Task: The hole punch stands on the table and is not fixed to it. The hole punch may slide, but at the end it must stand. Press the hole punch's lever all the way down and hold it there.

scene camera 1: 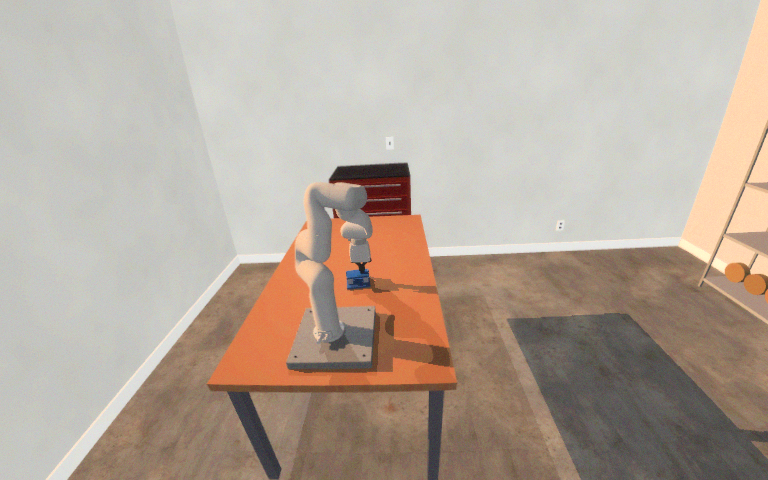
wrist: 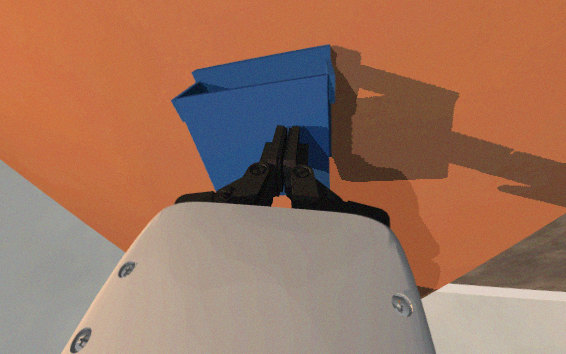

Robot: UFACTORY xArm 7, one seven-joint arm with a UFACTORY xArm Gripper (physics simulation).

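Places are measured from the arm's base along level axes (x ahead, y left, z up), in millimetres.
Where they show: gripper, fingertip midpoint: (scene camera 1: pixel 362 271) (wrist: pixel 288 142); arm's base, link origin: (scene camera 1: pixel 329 331).
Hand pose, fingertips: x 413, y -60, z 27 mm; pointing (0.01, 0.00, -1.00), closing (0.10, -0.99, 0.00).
Each offset is from my fingertips to the top centre of the thing. Level surfaces: height alone.
The blue hole punch {dx -9, dy +24, dz +7 mm} (scene camera 1: pixel 357 280) (wrist: pixel 250 120) stands upright on the orange table {dz -63 mm} (scene camera 1: pixel 396 243) (wrist: pixel 90 100), in front of the arm's base. Its broad blue lever {dx -12, dy +23, dz +7 mm} (wrist: pixel 225 130) lies over the lower body, and a narrow dark gap shows at its left corner in the wrist view. My gripper (scene camera 1: pixel 363 271) (wrist: pixel 288 142) is shut with nothing between its fingers. The fingertips are at the lever's top, right of its middle in the wrist view, and look to be touching it. How far down the lever is cannot be told exactly.
The grey base plate (scene camera 1: pixel 356 353) of the arm is near the table's front edge. A red drawer cabinet (scene camera 1: pixel 390 191) stands behind the table's far end. Shadows of the arm and punch fall to the right. A shelf unit (scene camera 1: pixel 747 182) stands far right.
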